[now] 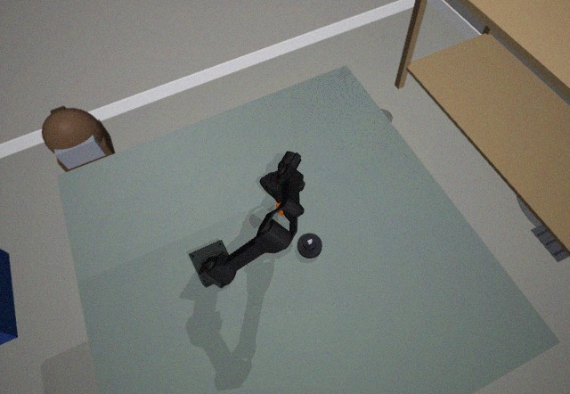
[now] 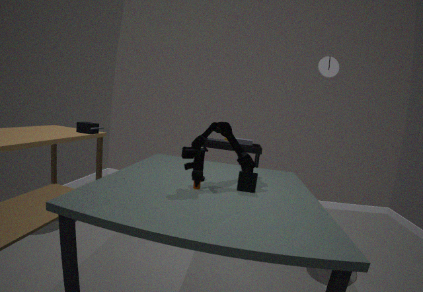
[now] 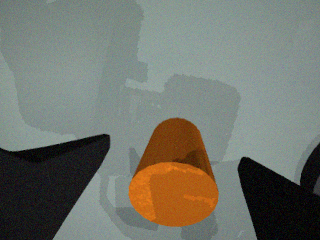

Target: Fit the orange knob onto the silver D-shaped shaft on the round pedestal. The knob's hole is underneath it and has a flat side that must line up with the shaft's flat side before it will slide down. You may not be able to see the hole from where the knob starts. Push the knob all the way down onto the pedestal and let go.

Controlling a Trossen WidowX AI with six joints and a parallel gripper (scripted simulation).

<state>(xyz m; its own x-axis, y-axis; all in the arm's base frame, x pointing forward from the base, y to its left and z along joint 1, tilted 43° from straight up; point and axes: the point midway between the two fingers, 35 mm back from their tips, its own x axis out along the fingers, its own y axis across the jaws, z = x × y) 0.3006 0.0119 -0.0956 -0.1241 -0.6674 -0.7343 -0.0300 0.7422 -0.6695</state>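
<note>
Right now the orange knob is 20 mm above my gripper tip. The rest, counted from my gripper tip: dark round pedestal (170 mm to the right, 10 mm above).
</note>
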